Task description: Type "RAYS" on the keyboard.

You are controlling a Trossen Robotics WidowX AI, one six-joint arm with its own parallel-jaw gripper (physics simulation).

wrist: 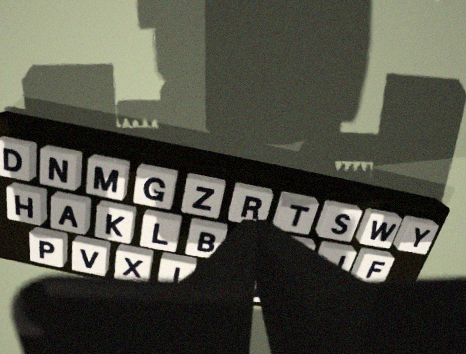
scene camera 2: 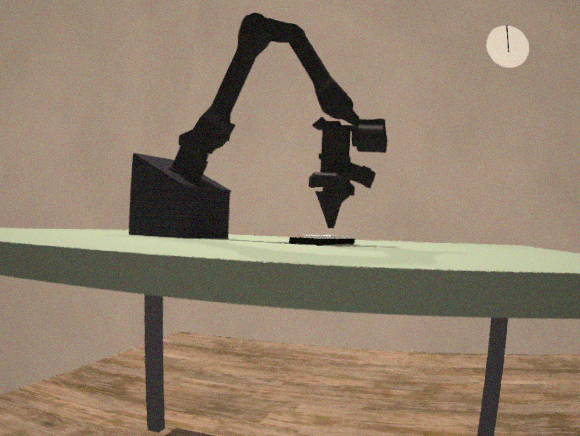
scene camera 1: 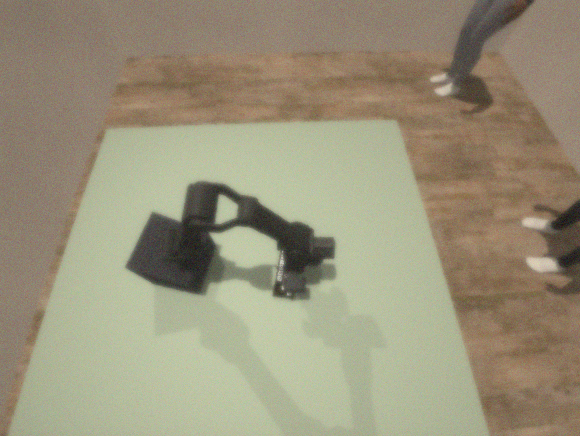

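A black keyboard with white keys lies on the table. In the wrist view the R key is right at my fingertips, its lower edge partly covered by them. The A key is in the middle row at the left. The Y key is at the right end of the top row, and the S key is two keys to its left. My gripper is shut and empty, pointing down. In scene camera 2 its tips are a little above the keyboard.
The keyboard lies on the pale green table top. The arm's dark base block stands to the left of the keyboard. Shadows of the arm fall across the table. Legs of people show on the wooden floor beyond the table in scene camera 1.
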